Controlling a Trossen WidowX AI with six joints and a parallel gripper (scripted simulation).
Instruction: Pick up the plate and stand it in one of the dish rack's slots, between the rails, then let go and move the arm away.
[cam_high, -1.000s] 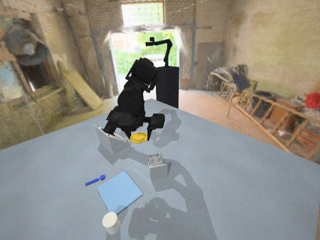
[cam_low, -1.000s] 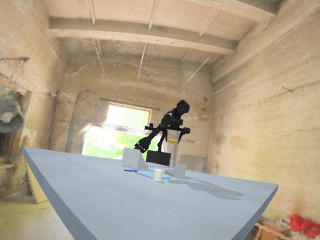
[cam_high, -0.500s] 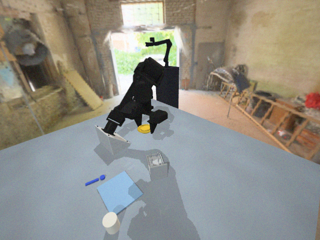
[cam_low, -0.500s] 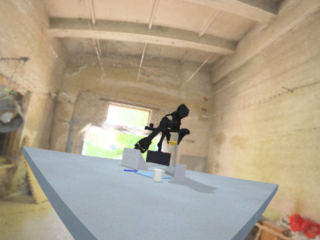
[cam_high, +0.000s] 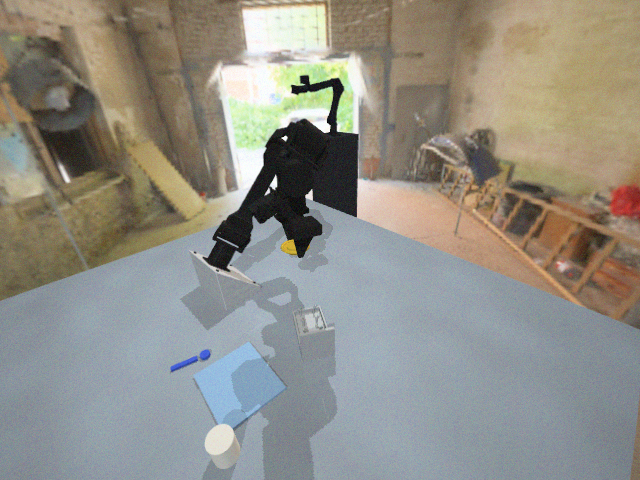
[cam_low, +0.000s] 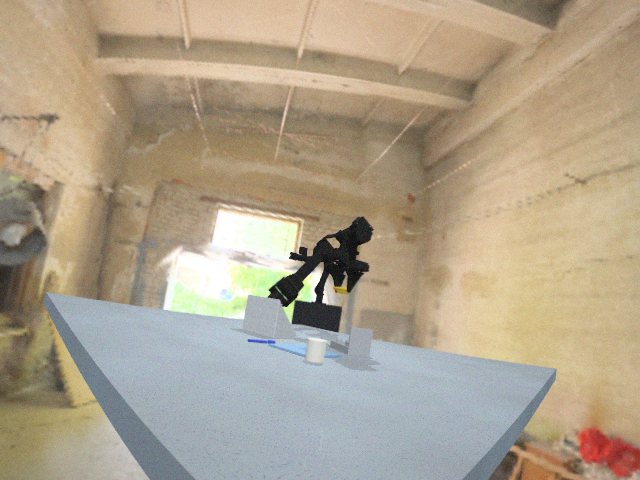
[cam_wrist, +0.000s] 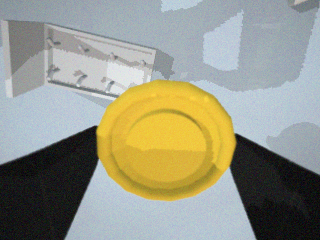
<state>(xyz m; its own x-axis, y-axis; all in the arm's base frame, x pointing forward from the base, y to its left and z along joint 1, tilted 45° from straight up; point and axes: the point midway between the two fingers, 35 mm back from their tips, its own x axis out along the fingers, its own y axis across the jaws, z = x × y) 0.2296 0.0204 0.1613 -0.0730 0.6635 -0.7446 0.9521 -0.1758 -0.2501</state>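
Now: the grey dish rack 8 cm ahead of my gripper tip, 3 cm to the right of it and 16 cm below it. From my gripper tip the other things lie so: light blue mat 8 cm ahead, 22 cm to the right, 18 cm below; blue spoon 3 cm behind, 27 cm to the right, 18 cm below; yellow plate 1 cm above.
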